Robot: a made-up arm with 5 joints.
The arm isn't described. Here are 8 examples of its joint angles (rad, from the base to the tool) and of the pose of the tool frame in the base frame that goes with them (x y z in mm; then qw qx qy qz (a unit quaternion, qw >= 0)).
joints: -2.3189 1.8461 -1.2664 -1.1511 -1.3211
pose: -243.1 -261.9 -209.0 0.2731 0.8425 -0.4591 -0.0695
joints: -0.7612 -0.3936 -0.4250 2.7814 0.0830
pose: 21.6 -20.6 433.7 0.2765 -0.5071 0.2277 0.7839
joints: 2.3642 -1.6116 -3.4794 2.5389 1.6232
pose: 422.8 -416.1 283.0 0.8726 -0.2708 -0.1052 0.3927
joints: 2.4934 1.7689 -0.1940 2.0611 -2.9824
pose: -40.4 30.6 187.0 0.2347 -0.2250 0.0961 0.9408
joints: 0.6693 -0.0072 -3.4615 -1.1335 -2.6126
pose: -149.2 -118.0 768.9 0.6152 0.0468 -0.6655 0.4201
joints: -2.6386 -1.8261 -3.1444 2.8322 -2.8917
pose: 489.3 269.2 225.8 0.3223 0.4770 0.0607 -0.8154
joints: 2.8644 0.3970 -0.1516 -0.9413 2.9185
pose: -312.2 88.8 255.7 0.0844 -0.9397 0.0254 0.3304
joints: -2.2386 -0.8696 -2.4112 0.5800 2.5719
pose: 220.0 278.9 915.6 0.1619 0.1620 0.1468 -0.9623
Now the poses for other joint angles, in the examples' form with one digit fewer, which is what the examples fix.
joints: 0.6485 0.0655 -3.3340 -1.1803 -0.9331
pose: -100 -76 805 0.113 -0.428 -0.432 0.786
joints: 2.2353 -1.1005 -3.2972 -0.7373 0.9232
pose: 382 -488 379 0.543 0.665 0.512 0.005
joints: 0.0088 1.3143 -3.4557 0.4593 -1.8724
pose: 648 6 562 0.598 0.393 0.539 0.445
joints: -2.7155 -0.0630 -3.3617 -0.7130 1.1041
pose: 200 91 836 0.634 0.159 0.451 0.608
